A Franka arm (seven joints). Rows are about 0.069 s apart.
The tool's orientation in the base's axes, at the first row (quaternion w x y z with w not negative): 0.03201 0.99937 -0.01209 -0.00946
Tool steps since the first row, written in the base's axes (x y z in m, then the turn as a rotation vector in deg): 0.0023 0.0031 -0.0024 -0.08 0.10 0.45; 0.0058 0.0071 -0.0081 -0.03 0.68 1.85; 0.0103 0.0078 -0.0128 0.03 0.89 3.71; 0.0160 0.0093 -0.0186 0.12 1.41 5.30; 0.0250 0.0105 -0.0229 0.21 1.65 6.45
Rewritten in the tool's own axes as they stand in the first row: 0.0023 -0.0033 0.0022 -0.09 -0.07 -0.45; 0.0058 -0.0077 0.0075 -0.08 -0.56 -1.89; 0.0103 -0.0088 0.0121 -0.06 -0.65 -3.76; 0.0161 -0.0108 0.0177 -0.01 -1.07 -5.38; 0.0251 -0.0125 0.0217 0.05 -1.24 -6.54
